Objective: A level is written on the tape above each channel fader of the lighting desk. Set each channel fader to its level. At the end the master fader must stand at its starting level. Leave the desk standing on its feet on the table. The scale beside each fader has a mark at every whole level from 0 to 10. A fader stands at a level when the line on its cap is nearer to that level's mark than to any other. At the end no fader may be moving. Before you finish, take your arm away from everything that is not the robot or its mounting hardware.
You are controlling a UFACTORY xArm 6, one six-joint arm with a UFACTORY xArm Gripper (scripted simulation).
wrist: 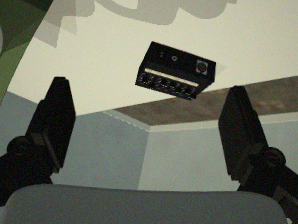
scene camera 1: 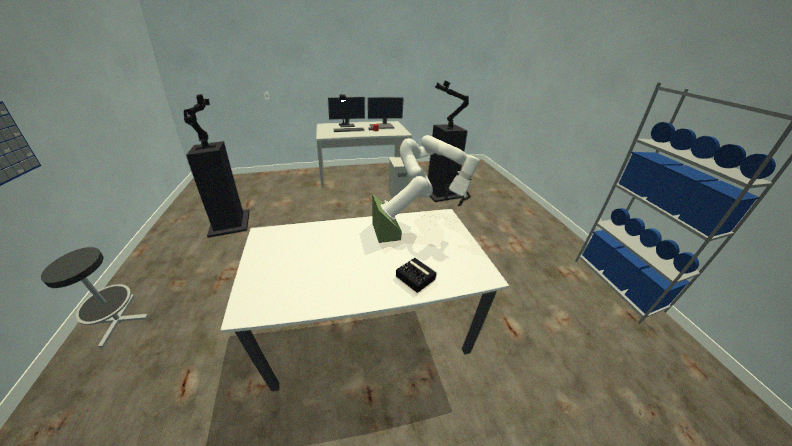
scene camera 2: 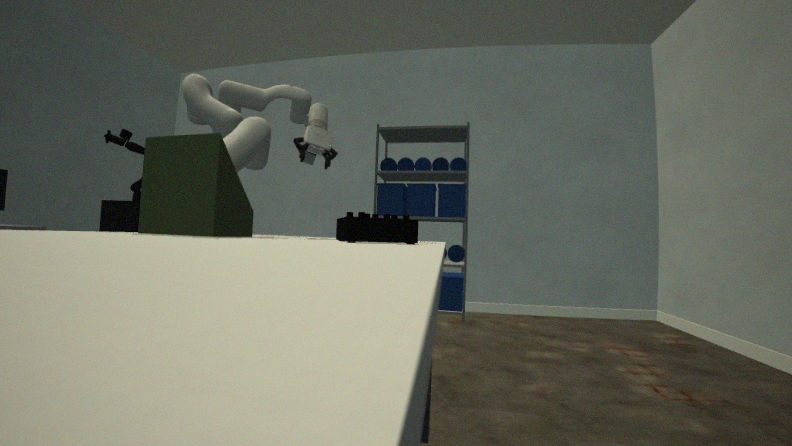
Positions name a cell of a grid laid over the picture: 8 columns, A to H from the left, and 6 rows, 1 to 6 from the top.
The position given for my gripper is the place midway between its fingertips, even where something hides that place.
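Note:
You can see my gripper (scene camera 2: D3), and the gripper is there in the wrist view as well (wrist: D3).

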